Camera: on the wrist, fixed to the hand. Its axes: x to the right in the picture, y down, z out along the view.
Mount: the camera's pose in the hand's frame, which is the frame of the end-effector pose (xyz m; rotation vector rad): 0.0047 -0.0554 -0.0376 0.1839 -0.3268 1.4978
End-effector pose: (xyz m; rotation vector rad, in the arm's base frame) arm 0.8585 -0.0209 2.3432 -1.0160 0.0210 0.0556
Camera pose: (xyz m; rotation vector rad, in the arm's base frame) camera 0.8666 -0.0818 2.3702 -0.6026 0.4762 1.5473
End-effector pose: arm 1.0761 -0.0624 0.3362 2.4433 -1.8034 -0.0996
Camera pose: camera 1.1343 -0.0491 0.3668 -0.5151 2.9007 0.1716
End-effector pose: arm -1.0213 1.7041 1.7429 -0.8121 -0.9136 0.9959
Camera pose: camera -0.9676 1.6846 1.7781 -1.1783 -0.3240 2.5154
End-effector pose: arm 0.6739 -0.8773 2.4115 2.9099 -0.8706 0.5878
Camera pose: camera 0.6944 -0.8275 2.4515 -1.4117 2.2703 -0.1013
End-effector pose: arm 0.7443 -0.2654 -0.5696 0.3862 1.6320 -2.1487
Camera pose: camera 0.7125 -0.2174 -0.5352 0.8737 0.5066 -1.0556
